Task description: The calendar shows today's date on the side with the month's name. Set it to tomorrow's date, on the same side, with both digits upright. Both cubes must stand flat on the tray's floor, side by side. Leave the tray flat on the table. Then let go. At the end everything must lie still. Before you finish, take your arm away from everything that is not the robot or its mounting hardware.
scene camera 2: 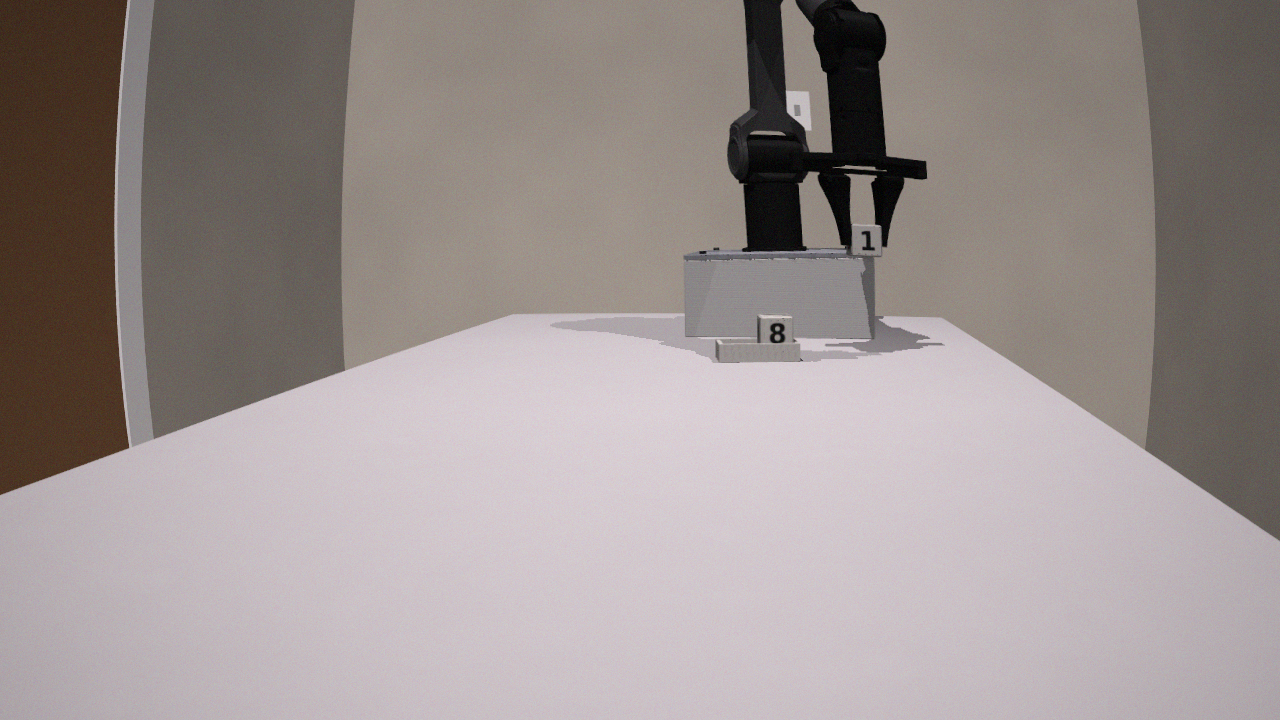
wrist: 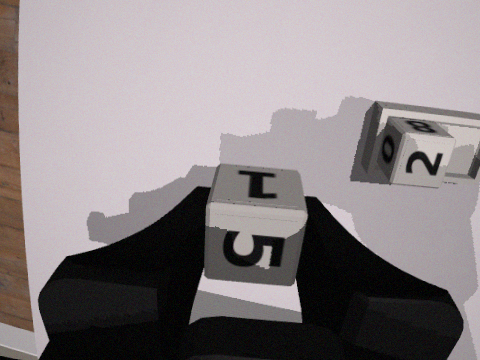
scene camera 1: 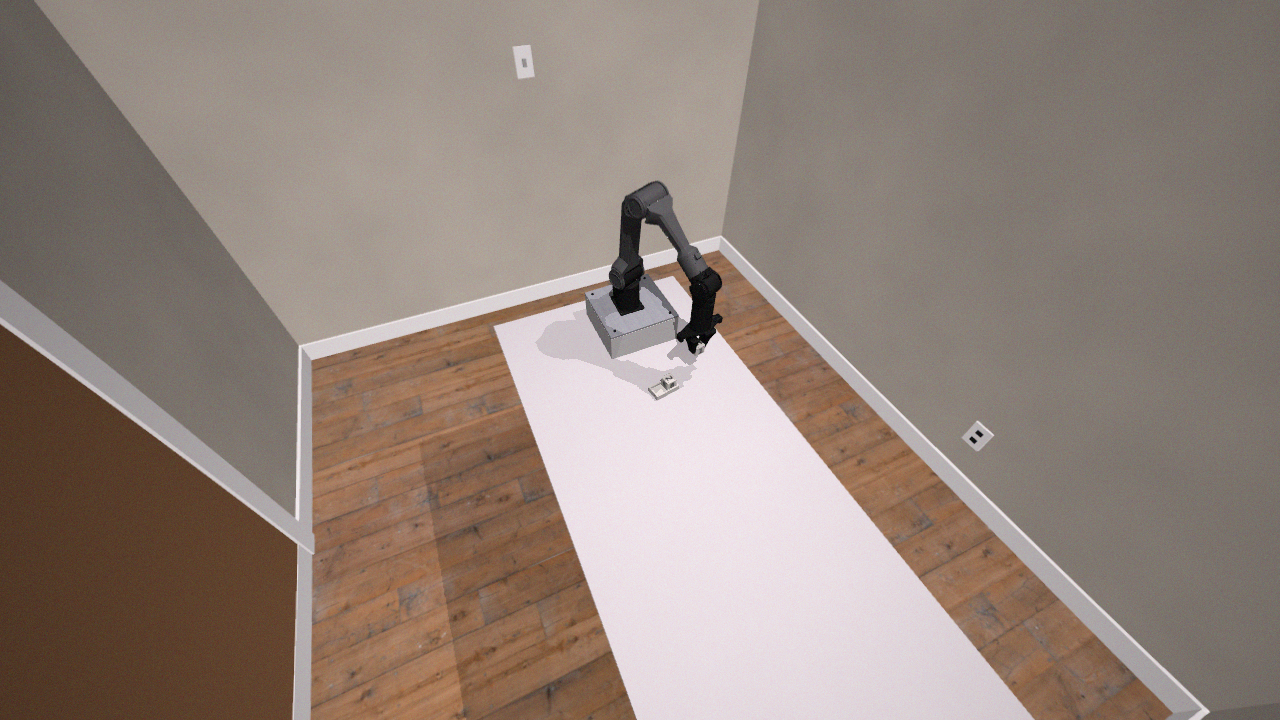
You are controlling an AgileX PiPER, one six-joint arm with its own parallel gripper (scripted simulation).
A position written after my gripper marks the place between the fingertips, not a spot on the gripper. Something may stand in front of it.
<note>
In view: my gripper (scene camera 2: 864, 246), a cube (scene camera 2: 866, 239), a cube (scene camera 2: 771, 328) and a grey calendar tray (scene camera 2: 726, 350).
My gripper also shows in the wrist view (wrist: 254, 214) and in scene camera 1 (scene camera 1: 696, 348).
</note>
